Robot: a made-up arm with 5 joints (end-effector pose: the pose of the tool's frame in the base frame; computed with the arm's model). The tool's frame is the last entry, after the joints. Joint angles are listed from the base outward.
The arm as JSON. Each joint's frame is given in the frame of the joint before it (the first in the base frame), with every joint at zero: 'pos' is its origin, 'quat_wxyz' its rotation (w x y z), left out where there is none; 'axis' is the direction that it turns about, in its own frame. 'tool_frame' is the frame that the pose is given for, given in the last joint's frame.
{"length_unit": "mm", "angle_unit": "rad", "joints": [
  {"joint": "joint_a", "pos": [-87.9, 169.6, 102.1], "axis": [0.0, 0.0, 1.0]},
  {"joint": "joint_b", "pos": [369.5, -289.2, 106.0], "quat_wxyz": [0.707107, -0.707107, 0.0, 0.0], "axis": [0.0, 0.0, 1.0]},
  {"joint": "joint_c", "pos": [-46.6, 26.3, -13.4], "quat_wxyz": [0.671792, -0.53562, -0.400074, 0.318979], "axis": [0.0, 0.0, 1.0]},
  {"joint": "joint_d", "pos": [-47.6, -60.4, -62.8], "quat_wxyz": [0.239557, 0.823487, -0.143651, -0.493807], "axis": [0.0, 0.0, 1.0]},
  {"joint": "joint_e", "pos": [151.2, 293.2, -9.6], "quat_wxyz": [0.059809, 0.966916, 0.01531, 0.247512], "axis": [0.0, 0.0, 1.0]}
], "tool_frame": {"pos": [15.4, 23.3, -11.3], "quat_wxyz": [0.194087, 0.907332, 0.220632, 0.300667]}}
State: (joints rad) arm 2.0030 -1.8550 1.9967 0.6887 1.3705
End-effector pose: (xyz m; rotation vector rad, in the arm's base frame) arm -0.1394 0.9323 0.2584 0.8045 -0.1337 -0.5362
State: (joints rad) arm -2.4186 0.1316 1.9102 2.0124 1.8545
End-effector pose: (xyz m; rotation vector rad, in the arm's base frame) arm -0.2674 0.1322 0.2050 -0.5776 -2.0285 1.6301
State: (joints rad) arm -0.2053 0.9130 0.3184 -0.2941 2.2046
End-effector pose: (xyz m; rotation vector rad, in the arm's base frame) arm 0.2920 0.1293 0.0899 -0.1764 0.6649 -2.6007
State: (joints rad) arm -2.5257 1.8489 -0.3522 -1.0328 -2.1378
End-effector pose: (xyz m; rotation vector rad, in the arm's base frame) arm -0.4970 -0.0479 -0.0652 1.0941 0.2289 -0.7175
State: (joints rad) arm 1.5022 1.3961 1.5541 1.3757 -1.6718
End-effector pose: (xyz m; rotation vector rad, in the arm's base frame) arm -0.0088 0.2945 0.3871 -0.0261 -1.0899 -1.4570
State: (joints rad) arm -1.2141 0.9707 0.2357 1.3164 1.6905
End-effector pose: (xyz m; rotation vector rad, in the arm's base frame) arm -0.1748 -0.0817 0.4601 0.6773 1.5536 -1.1704
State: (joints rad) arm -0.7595 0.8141 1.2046 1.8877 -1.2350
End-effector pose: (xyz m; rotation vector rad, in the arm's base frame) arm -0.0416 -0.0360 0.4333 0.5909 0.2830 1.9610
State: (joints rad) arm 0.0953 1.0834 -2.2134 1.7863 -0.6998
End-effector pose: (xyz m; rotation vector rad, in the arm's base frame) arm -0.0075 -0.2433 0.2420 0.9836 -2.1116 0.2583
